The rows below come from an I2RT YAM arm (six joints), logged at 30 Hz.
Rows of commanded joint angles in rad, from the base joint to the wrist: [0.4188, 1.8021, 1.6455, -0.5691, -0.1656, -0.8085]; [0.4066, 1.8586, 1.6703, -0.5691, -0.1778, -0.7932]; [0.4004, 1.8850, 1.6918, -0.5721, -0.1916, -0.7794]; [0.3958, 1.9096, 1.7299, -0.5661, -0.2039, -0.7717]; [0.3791, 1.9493, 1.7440, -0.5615, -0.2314, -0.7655]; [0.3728, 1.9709, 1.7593, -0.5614, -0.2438, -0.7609]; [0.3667, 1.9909, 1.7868, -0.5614, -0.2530, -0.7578]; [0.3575, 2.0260, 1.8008, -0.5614, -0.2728, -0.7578]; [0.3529, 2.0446, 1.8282, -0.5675, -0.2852, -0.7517]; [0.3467, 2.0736, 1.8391, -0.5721, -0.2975, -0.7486]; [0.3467, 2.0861, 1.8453, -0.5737, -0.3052, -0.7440]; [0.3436, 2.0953, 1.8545, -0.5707, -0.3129, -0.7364]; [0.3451, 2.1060, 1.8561, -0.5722, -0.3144, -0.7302]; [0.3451, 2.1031, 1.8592, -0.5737, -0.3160, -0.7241]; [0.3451, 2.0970, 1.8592, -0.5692, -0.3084, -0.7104]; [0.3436, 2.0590, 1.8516, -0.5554, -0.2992, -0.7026]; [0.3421, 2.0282, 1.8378, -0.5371, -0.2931, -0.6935]
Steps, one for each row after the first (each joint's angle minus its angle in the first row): [-0.0122, 0.0565, 0.0248, 0.0000, -0.0122, 0.0153]; [-0.0184, 0.0829, 0.0463, -0.0030, -0.0260, 0.0291]; [-0.0230, 0.1075, 0.0844, 0.0030, -0.0383, 0.0368]; [-0.0397, 0.1472, 0.0985, 0.0076, -0.0658, 0.0430]; [-0.0460, 0.1688, 0.1138, 0.0077, -0.0782, 0.0476]; [-0.0521, 0.1888, 0.1413, 0.0077, -0.0874, 0.0507]; [-0.0613, 0.2239, 0.1553, 0.0077, -0.1072, 0.0507]; [-0.0659, 0.2425, 0.1827, 0.0016, -0.1196, 0.0568]; [-0.0721, 0.2715, 0.1936, -0.0030, -0.1319, 0.0599]; [-0.0721, 0.2840, 0.1998, -0.0046, -0.1396, 0.0645]; [-0.0752, 0.2932, 0.2090, -0.0016, -0.1473, 0.0721]; [-0.0737, 0.3039, 0.2106, -0.0031, -0.1488, 0.0783]; [-0.0737, 0.3010, 0.2137, -0.0046, -0.1504, 0.0844]; [-0.0737, 0.2949, 0.2137, -0.0001, -0.1428, 0.0981]; [-0.0752, 0.2569, 0.2061, 0.0137, -0.1336, 0.1059]; [-0.0767, 0.2261, 0.1923, 0.0320, -0.1275, 0.1150]
